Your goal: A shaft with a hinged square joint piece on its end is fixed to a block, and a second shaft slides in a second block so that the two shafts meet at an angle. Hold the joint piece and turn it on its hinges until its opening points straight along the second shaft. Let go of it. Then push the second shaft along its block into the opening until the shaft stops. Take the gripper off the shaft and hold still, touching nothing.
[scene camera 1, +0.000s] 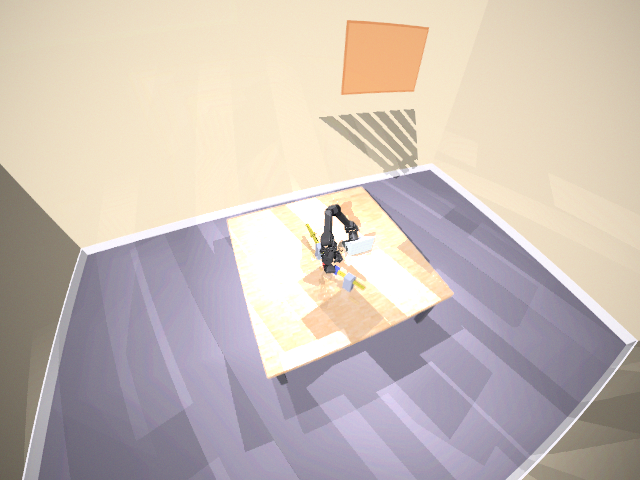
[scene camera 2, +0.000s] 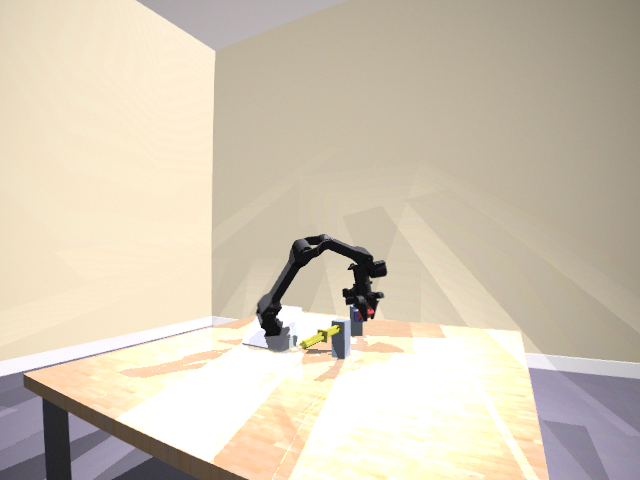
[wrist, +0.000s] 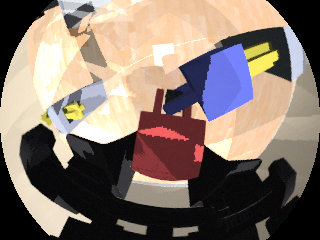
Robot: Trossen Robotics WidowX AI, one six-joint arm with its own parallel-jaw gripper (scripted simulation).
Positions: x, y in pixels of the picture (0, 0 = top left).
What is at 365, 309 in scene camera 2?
My gripper.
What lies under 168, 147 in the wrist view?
A red square joint piece.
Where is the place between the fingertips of my gripper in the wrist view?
At 166, 132
